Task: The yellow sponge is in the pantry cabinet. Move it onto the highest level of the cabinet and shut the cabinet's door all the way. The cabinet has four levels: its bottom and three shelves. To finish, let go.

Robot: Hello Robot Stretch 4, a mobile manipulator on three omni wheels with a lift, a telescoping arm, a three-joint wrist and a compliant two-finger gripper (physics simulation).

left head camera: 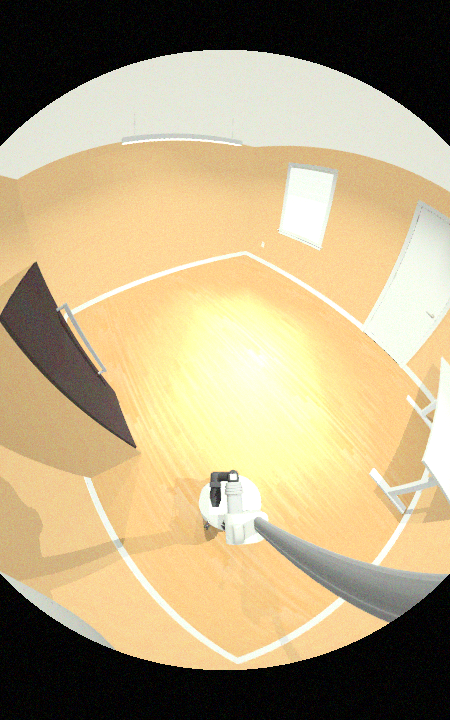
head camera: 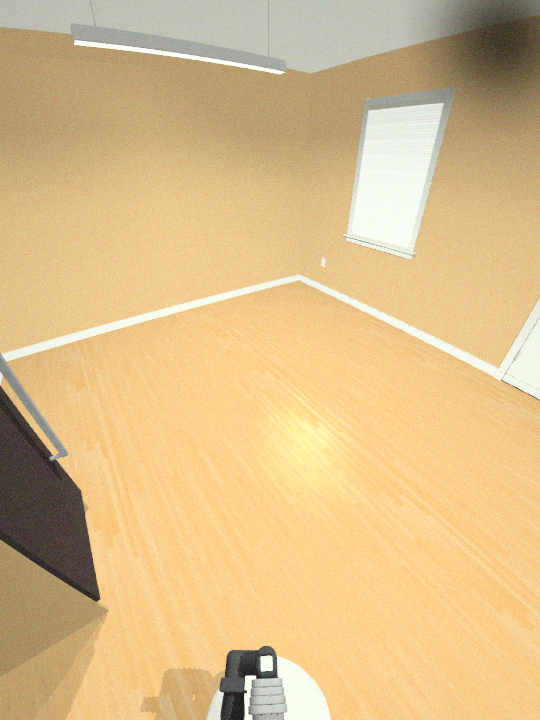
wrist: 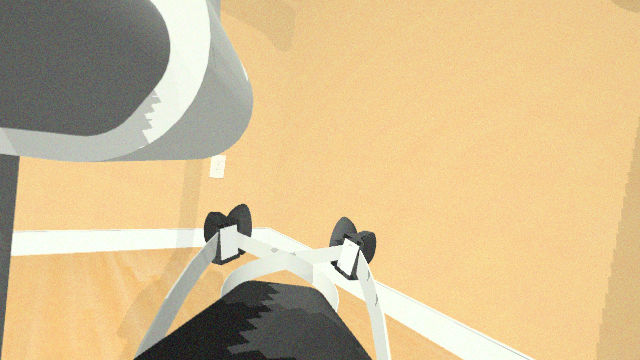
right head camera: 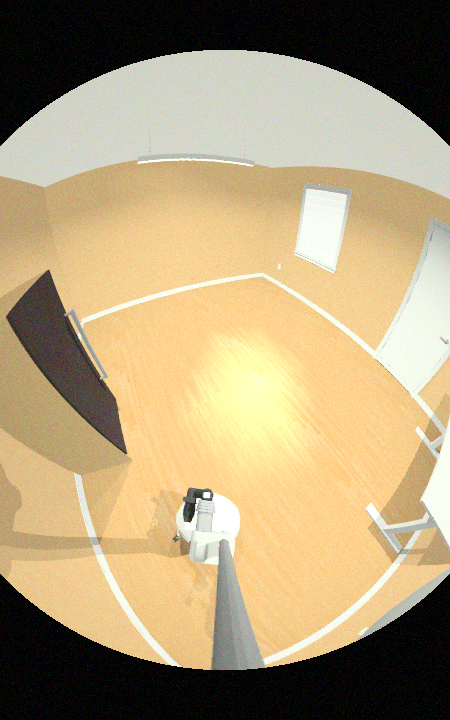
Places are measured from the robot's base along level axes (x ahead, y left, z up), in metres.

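Pixels of known places: gripper, fingertip midpoint: [left head camera: 215, 529] [wrist: 292, 230] [right head camera: 182, 544].
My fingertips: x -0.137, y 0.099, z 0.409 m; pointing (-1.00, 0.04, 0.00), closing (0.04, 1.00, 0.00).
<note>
Behind a point stands the place of what it marks.
The pantry cabinet, with tan sides and a dark door [head camera: 40, 500] {x 0.579, y 0.790, z 0.575 m} [left head camera: 68, 361] {x 0.579, y 0.790, z 0.920 m} [right head camera: 68, 366] {x 0.563, y 0.779, z 0.911 m}, stands at the left in the three head views. Its door looks shut and has a long grey bar handle [head camera: 34, 407] {x 0.853, y 0.879, z 0.768 m} [left head camera: 84, 339] {x 0.846, y 0.885, z 0.801 m} [right head camera: 89, 347] {x 0.847, y 0.885, z 0.780 m}. The inside of the cabinet is hidden, and the yellow sponge does not show in any view. My gripper [wrist: 292, 230] {x -0.138, y 0.100, z 0.409 m} is open in the wrist view, with a gap between its two dark fingertips and no object between them. It is apart from the cabinet, close to my base.
A white table [left head camera: 443, 451] {x -0.117, y -1.502, z 0.692 m} [right head camera: 443, 493] {x -0.121, y -1.445, z 0.692 m} stands at the right in both side head views. A white room door [left head camera: 411, 286] {x 1.584, y -2.307, z 1.012 m} [right head camera: 421, 313] {x 1.606, y -2.293, z 0.948 m} and a window [head camera: 395, 174] {x 3.149, y -1.342, z 1.454 m} are in the far right wall. A wall outlet [wrist: 217, 167] {x -1.581, y -0.260, z 0.367 m} shows in the wrist view.
</note>
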